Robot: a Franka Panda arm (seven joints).
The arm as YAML. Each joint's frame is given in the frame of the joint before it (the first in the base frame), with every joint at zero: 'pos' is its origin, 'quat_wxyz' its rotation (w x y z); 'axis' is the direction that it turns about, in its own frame. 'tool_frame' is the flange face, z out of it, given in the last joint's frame.
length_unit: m
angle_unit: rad
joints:
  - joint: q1
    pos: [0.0, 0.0, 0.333]
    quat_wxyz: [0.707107, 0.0, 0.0, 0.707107]
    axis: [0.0, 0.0, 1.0]
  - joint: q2
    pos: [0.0, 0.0, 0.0]
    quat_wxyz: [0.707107, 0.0, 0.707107, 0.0]
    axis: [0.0, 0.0, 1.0]
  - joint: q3
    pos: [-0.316, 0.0, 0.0]
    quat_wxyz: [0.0, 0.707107, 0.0, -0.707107]
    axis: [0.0, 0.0, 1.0]
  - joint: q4
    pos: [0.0, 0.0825, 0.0]
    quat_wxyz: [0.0, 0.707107, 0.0, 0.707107]
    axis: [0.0, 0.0, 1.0]
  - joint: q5
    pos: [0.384, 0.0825, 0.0]
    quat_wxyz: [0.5, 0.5, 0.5, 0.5]
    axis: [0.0, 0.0, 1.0]
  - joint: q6
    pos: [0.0, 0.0, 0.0]
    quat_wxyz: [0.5, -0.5, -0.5, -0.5]
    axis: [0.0, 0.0, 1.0]
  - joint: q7
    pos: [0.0, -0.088, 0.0]
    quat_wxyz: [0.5, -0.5, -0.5, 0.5]
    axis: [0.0, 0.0, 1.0]
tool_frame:
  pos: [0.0, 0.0, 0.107]
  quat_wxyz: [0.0, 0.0, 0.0, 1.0]
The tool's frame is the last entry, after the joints.
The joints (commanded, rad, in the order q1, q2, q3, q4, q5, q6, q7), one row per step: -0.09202 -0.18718 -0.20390 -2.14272 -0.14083 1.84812 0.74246; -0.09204 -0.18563 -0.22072 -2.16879 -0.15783 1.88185 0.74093; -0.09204 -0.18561 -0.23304 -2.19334 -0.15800 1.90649 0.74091; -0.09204 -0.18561 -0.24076 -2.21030 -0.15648 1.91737 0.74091; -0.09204 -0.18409 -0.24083 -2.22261 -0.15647 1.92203 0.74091; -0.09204 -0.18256 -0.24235 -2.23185 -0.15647 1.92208 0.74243; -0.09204 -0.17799 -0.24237 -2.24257 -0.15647 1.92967 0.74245; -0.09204 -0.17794 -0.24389 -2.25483 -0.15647 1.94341 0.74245; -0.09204 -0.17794 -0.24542 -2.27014 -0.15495 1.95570 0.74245; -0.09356 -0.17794 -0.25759 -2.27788 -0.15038 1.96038 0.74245; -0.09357 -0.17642 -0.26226 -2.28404 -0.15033 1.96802 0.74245; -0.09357 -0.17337 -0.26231 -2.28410 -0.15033 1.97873 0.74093
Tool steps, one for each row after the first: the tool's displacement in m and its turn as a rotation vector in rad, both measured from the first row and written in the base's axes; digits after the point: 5 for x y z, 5 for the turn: -0.00351 -0.00808 -0.01046 -0.01190 -0.00196 -0.00405; -0.00725 -0.01244 -0.02017 -0.00823 -0.00248 -0.01255; -0.01052 -0.01473 -0.02730 -0.00288 0.00262 -0.01898; -0.01225 -0.01379 -0.03326 -0.00002 0.01131 -0.01805; -0.01420 -0.01368 -0.03818 0.00307 0.02144 -0.02062; -0.01510 -0.01292 -0.04456 0.00496 0.02883 -0.01947; -0.01635 -0.01279 -0.04912 0.00577 0.02721 -0.01913; -0.01848 -0.01221 -0.05512 0.00919 0.02943 -0.01956; -0.02188 -0.01740 -0.05854 0.01666 0.03080 -0.03452; -0.02305 -0.01906 -0.06152 0.01778 0.03066 -0.03822; -0.02160 -0.01938 -0.06216 0.01555 0.02352 -0.03584
